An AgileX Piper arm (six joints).
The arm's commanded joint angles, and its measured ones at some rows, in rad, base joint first. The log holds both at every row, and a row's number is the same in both.
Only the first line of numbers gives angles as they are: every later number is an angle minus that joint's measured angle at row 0.
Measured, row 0: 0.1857, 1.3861, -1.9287, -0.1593, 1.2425, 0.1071
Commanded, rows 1 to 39: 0.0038, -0.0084, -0.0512, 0.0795, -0.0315, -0.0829; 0.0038, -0.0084, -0.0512, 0.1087, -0.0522, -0.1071; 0.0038, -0.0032, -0.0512, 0.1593, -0.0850, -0.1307; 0.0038, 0.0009, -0.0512, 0.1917, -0.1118, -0.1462; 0.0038, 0.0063, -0.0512, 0.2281, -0.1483, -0.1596; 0.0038, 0.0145, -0.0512, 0.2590, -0.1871, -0.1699; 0.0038, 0.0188, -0.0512, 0.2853, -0.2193, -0.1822; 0.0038, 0.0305, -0.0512, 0.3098, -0.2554, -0.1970; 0.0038, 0.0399, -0.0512, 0.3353, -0.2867, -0.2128; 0.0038, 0.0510, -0.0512, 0.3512, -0.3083, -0.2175; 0.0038, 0.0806, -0.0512, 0.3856, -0.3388, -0.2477; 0.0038, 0.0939, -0.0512, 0.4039, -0.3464, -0.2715; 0.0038, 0.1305, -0.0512, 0.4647, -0.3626, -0.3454; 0.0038, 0.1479, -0.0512, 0.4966, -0.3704, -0.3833; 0.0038, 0.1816, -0.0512, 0.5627, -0.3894, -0.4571; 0.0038, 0.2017, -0.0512, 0.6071, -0.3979, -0.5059; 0.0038, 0.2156, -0.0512, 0.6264, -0.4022, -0.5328; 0.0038, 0.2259, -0.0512, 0.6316, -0.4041, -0.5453; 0.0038, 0.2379, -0.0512, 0.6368, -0.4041, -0.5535; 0.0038, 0.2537, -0.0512, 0.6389, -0.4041, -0.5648; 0.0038, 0.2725, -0.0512, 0.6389, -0.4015, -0.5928; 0.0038, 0.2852, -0.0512, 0.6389, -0.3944, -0.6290; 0.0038, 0.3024, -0.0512, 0.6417, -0.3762, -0.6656; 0.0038, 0.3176, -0.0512, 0.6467, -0.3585, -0.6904; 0.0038, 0.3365, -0.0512, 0.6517, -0.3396, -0.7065; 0.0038, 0.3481, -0.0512, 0.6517, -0.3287, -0.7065; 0.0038, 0.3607, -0.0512, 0.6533, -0.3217, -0.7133; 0.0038, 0.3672, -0.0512, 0.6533, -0.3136, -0.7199; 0.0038, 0.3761, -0.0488, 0.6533, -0.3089, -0.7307; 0.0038, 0.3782, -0.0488, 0.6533, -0.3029, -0.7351; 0.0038, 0.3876, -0.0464, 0.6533, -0.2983, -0.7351; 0.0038, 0.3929, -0.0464, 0.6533, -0.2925, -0.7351; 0.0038, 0.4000, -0.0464, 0.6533, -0.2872, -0.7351; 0.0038, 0.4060, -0.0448, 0.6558, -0.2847, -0.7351; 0.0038, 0.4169, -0.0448, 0.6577, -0.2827, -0.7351; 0.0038, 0.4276, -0.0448, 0.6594, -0.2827, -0.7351; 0.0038, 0.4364, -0.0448, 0.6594, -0.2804, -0.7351; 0.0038, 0.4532, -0.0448, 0.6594, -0.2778, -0.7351; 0.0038, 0.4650, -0.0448, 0.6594, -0.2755, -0.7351
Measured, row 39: 0.0000, 0.4287, -0.0433, 0.6362, -0.2661, -0.7229
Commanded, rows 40 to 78: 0.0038, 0.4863, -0.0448, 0.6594, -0.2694, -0.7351; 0.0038, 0.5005, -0.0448, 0.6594, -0.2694, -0.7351; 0.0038, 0.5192, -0.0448, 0.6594, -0.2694, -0.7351; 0.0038, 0.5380, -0.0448, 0.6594, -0.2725, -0.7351; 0.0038, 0.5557, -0.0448, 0.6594, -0.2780, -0.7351; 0.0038, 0.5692, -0.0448, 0.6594, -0.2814, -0.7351; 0.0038, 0.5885, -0.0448, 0.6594, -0.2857, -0.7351; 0.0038, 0.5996, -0.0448, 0.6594, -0.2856, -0.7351; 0.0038, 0.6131, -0.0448, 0.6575, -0.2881, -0.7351; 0.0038, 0.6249, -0.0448, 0.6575, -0.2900, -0.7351; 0.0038, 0.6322, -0.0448, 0.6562, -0.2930, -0.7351; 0.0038, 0.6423, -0.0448, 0.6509, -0.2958, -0.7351; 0.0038, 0.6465, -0.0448, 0.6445, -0.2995, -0.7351; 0.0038, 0.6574, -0.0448, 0.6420, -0.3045, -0.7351; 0.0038, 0.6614, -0.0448, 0.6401, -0.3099, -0.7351; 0.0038, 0.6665, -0.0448, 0.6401, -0.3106, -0.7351; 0.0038, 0.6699, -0.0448, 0.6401, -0.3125, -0.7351; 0.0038, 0.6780, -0.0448, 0.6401, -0.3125, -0.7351; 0.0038, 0.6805, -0.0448, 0.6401, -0.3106, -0.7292; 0.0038, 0.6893, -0.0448, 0.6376, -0.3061, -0.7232; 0.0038, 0.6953, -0.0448, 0.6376, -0.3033, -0.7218; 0.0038, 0.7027, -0.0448, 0.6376, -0.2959, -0.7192; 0.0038, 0.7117, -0.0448, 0.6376, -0.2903, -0.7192; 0.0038, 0.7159, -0.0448, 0.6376, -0.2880, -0.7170; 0.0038, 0.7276, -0.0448, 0.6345, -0.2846, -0.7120; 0.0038, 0.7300, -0.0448, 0.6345, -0.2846, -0.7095; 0.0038, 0.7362, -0.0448, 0.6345, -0.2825, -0.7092; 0.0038, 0.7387, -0.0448, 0.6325, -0.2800, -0.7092; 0.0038, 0.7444, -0.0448, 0.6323, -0.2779, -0.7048; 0.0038, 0.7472, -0.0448, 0.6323, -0.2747, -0.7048; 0.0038, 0.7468, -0.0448, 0.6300, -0.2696, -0.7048; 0.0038, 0.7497, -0.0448, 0.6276, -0.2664, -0.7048; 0.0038, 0.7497, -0.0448, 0.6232, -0.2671, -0.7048; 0.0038, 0.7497, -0.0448, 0.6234, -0.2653, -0.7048; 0.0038, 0.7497, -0.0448, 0.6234, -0.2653, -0.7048; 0.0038, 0.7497, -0.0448, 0.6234, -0.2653, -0.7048; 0.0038, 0.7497, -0.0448, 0.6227, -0.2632, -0.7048; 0.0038, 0.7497, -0.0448, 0.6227, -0.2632, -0.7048; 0.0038, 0.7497, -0.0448, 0.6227, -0.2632, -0.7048
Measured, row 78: 0.0000, 0.7453, -0.0433, 0.6305, -0.2699, -0.7097
